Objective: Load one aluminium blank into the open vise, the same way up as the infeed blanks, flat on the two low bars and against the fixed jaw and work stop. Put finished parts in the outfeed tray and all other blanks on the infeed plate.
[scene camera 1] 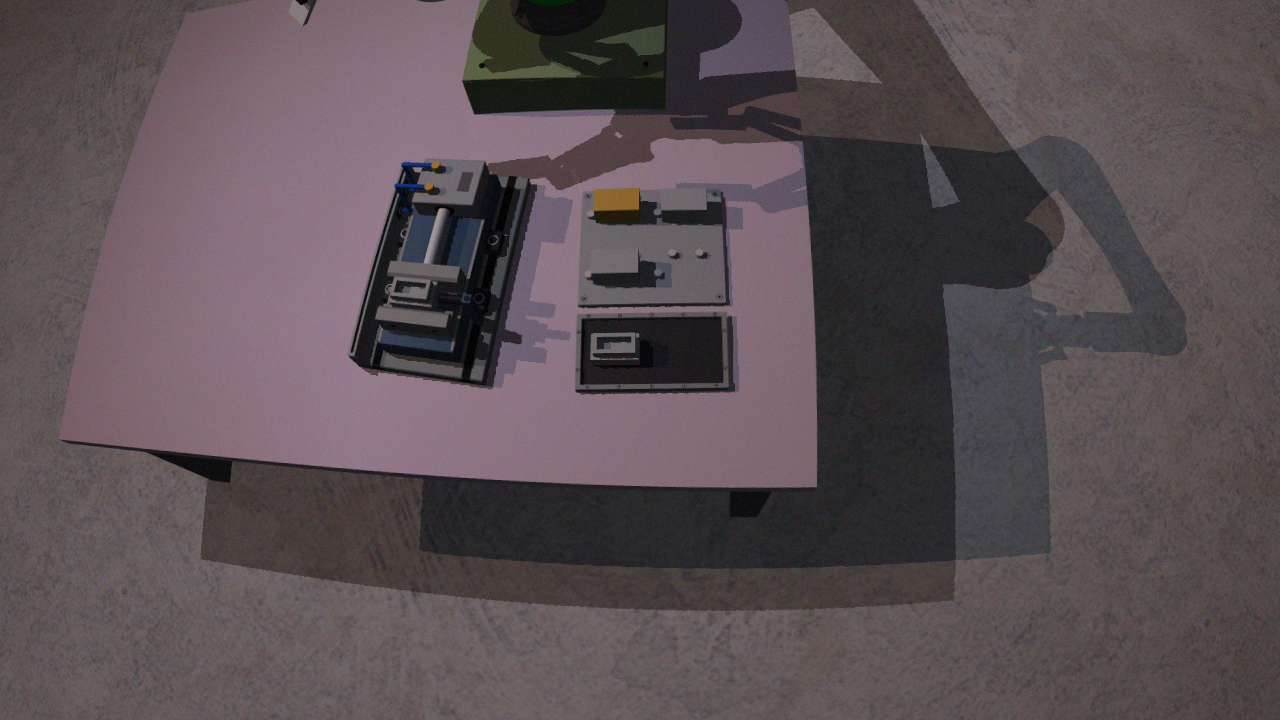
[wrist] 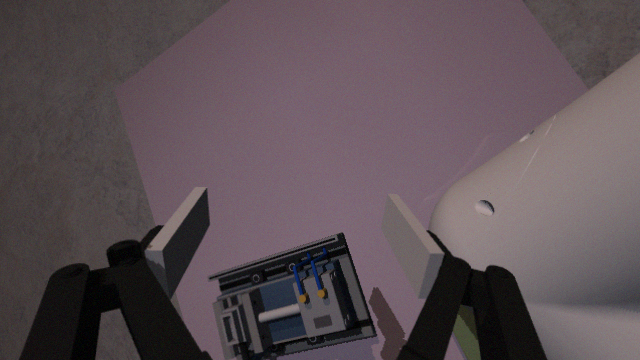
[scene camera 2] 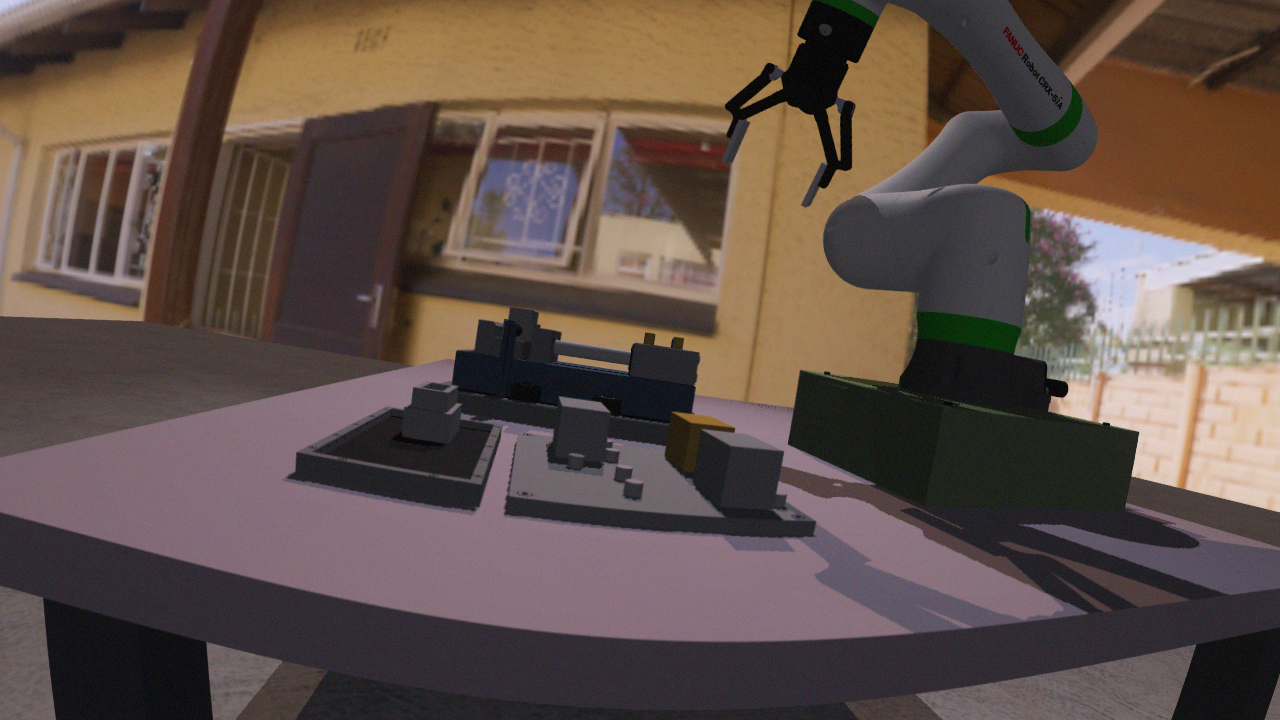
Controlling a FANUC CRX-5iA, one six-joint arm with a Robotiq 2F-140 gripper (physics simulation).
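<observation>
My gripper is open and empty, high above the table. The vise holds a pocketed grey part between its jaws; jaw contact is unclear. Another pocketed part stands at the left of the outfeed tray. The infeed plate bears one grey blank at back right, another grey blank at front left, and an orange block at back left.
The green robot base stands behind the vise and infeed plate. Blue hoses rise at the vise's rear. Small pegs stand on the infeed plate. The arm's pale link is close on the right in the wrist view.
</observation>
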